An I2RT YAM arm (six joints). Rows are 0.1 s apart.
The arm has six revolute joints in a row. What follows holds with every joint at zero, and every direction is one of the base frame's.
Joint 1 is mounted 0.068 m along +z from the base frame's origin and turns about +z.
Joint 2 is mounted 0.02 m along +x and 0.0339 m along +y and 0.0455 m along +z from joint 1 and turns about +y.
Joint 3 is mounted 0.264 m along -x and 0.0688 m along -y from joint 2 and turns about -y.
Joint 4 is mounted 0.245 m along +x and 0.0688 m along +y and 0.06 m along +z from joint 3 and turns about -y.
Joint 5 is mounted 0.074 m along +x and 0.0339 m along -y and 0.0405 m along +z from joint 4 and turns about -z.
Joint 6 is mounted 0.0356 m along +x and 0.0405 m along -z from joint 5 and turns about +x.
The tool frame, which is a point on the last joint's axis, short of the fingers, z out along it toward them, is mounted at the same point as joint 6; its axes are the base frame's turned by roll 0, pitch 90 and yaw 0 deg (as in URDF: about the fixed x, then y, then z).
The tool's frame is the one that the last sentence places.
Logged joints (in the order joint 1, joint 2, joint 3, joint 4, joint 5, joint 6), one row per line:
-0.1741, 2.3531, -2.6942, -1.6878, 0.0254, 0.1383
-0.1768, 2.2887, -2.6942, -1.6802, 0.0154, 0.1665
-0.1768, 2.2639, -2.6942, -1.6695, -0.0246, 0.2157
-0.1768, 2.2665, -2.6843, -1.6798, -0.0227, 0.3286
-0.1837, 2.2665, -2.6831, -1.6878, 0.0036, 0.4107
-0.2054, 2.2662, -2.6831, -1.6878, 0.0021, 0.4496
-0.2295, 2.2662, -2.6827, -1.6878, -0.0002, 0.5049
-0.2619, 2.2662, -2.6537, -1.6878, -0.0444, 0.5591
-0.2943, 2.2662, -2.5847, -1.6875, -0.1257, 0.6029
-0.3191, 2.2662, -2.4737, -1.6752, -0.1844, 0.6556
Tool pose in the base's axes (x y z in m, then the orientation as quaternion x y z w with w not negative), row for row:
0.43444, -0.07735, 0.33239, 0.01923, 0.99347, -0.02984, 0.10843
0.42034, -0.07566, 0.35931, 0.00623, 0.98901, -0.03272, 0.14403
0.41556, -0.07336, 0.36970, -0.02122, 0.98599, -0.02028, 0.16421
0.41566, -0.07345, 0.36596, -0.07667, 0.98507, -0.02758, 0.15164
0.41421, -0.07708, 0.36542, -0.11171, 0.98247, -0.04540, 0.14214
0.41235, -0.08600, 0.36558, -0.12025, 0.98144, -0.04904, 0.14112
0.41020, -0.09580, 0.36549, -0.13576, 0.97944, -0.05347, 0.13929
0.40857, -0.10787, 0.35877, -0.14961, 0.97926, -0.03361, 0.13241
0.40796, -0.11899, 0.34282, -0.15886, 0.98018, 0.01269, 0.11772
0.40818, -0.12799, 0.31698, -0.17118, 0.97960, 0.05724, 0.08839
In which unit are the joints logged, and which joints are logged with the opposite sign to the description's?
The joints are logged in radians. Opposite sign: joint 3, joint 6.
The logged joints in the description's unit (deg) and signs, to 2 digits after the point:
-9.98, 134.82, 154.37, -96.70, 1.46, -7.92
-10.13, 131.13, 154.37, -96.27, 0.88, -9.54
-10.13, 129.71, 154.37, -95.66, -1.41, -12.36
-10.13, 129.86, 153.80, -96.25, -1.30, -18.83
-10.53, 129.86, 153.73, -96.70, 0.21, -23.53
-11.77, 129.84, 153.73, -96.70, 0.12, -25.76
-13.15, 129.84, 153.71, -96.70, -0.01, -28.93
-15.01, 129.84, 152.05, -96.70, -2.54, -32.03
-16.86, 129.84, 148.09, -96.69, -7.20, -34.54
-18.28, 129.84, 141.73, -95.98, -10.57, -37.56

